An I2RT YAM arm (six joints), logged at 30 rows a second.
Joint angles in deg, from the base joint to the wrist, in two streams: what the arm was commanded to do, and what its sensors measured. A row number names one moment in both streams.
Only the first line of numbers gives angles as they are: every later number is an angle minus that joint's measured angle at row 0.
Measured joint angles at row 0:
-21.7, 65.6, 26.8, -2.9, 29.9, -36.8
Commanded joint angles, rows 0 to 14:
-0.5, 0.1, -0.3, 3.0, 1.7, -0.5
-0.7, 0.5, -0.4, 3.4, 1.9, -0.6
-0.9, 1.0, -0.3, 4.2, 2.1, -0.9
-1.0, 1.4, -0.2, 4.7, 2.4, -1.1
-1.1, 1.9, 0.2, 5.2, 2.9, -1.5
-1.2, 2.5, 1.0, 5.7, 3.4, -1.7
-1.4, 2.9, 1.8, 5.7, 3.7, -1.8
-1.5, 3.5, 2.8, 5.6, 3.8, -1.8
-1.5, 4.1, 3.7, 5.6, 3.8, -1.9
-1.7, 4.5, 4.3, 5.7, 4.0, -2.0
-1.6, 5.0, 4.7, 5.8, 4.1, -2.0
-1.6, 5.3, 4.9, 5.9, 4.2, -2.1
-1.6, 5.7, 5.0, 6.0, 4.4, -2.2
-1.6, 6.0, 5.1, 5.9, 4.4, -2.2
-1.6, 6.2, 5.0, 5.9, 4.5, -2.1
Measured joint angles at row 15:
-1.2, 5.6, 3.7, 4.4, 3.2, -1.9
